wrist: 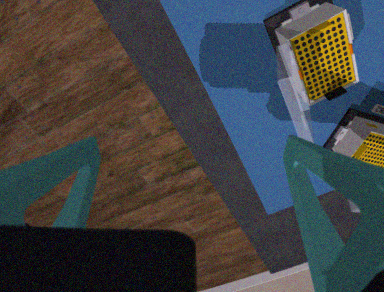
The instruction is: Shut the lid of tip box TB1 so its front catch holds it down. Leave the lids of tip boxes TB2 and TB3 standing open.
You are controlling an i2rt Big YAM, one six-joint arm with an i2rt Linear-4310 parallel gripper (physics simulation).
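Frame: origin at the arm's base, x right, y down, z ahead, level; millimetres.
Where they show: gripper, fingertip midpoint: [191, 146].
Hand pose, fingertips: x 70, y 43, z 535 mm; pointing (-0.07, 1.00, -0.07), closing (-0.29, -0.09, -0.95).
Note:
Each offset is from my fingertips to the top centre of the thing. "pt": to the spot under its first point. Level surfaces: height alone.
A tip box @(dx -111, dy +224, dz -193 mm) [326, 56] with a yellow perforated rack is at the upper right; its lid @(pt dx -101, dy +154, dz -110 mm) [295, 100] stands open, seen nearly edge-on as a pale clear strip along its left side. A dark catch @(pt dx -164, dy +231, dz -204 mm) [335, 93] shows at its lower edge. A second tip box @(pt dx -302, dy +273, dz -264 mm) [350, 134] with a yellow rack is at the right edge, partly hidden by the right finger. I cannot tell which box is TB1, TB2 or TB3, and a third box cannot be made out. My gripper [191, 146] is wide open with nothing between its green fingers, to the left of and below the boxes in the view.
A blue mat @(dy +299 mm) [240, 125] with a dark grey border [185, 115] lies under the boxes and bears dark shadows. A brown wood-grain surface [65, 65] fills the left side. A pale edge strip [245, 280] runs along the bottom. A black part of the arm covers the lower left.

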